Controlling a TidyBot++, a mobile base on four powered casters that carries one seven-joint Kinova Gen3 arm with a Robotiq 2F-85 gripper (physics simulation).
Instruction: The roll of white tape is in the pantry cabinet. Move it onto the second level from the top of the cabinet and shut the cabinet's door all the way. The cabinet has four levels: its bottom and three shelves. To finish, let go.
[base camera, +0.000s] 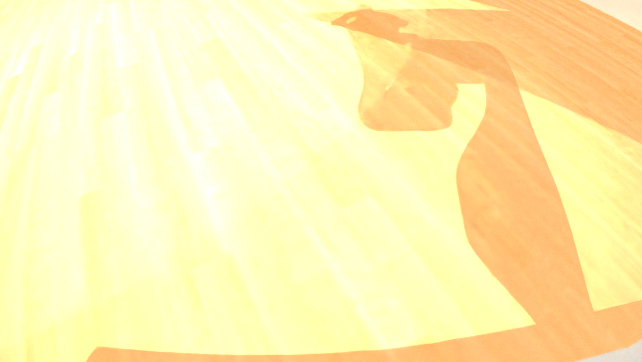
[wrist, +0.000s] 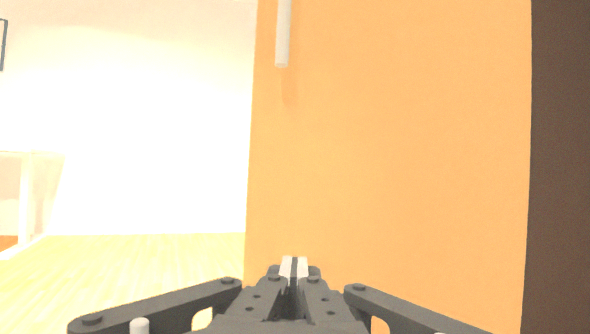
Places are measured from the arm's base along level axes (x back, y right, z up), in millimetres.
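Where they show: gripper, between the fingertips: (wrist: 294, 273).
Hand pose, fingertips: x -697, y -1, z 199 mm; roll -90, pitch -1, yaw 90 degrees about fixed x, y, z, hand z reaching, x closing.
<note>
After its pixels a point has its place.
In the wrist view the orange door (wrist: 390, 150) {y 161, x -1076, z 305 mm} of the pantry cabinet fills the middle and right. The lower end of its pale vertical bar handle (wrist: 283, 35) {y -39, x -993, z 472 mm} shows near the door's left edge, at the top. The cabinet's dark brown side (wrist: 560, 175) {y 587, x -1186, z 278 mm} stands along the right edge of the view. My gripper (wrist: 294, 273) {y -1, x -697, z 199 mm} is shut and empty, its fingertips together in front of the lower part of the door; I cannot tell whether they touch it. Whether the door is fully shut is hidden from this angle. The tape roll and the shelves do not show in either view.
In the wrist view, pale wall (wrist: 150, 150) {y -1446, x -3297, z 393 mm} and wooden floor (wrist: 140, 270) {y -959, x -2312, z -396 mm} lie left of the door. A white-legged piece of furniture (wrist: 25, 200) {y -1996, x -2554, z -50 mm} stands at the far left. In the base camera view, shadows shaped like the arm (base camera: 510, 200) fall across the bright wooden floor (base camera: 250, 225) {y -62, x -371, z -396 mm}.
</note>
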